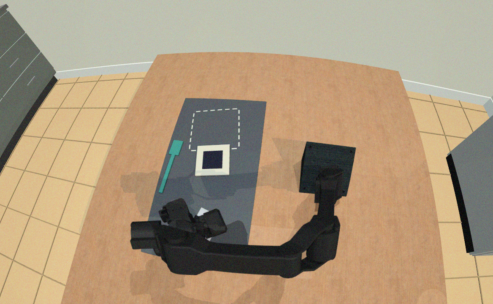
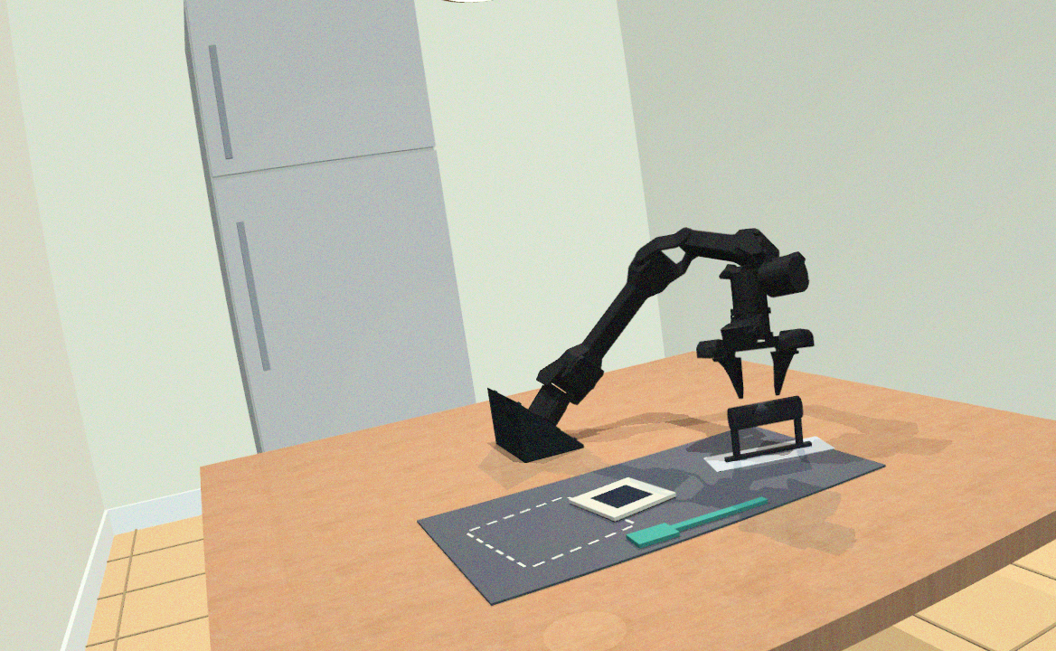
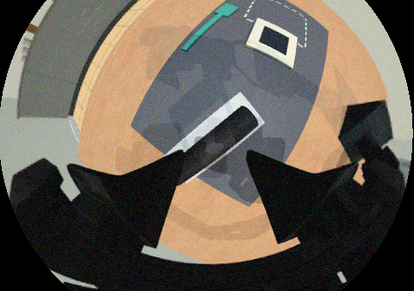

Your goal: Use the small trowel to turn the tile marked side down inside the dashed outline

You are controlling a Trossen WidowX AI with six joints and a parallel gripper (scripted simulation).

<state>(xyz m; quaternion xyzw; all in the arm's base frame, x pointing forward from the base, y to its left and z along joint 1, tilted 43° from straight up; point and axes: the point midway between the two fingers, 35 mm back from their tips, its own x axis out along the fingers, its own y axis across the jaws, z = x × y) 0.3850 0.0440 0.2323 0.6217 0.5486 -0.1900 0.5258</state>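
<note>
My gripper tip is 2 cm to the left of the trowel and 6 cm above it. The rest, counted from my gripper tip: teal flat tool (12 cm ahead, 28 cm to the right, 9 cm below); cream tile (3 cm behind, 27 cm to the right, 9 cm below); grey mat (1 cm behind, 24 cm to the right, 12 cm below).
</note>
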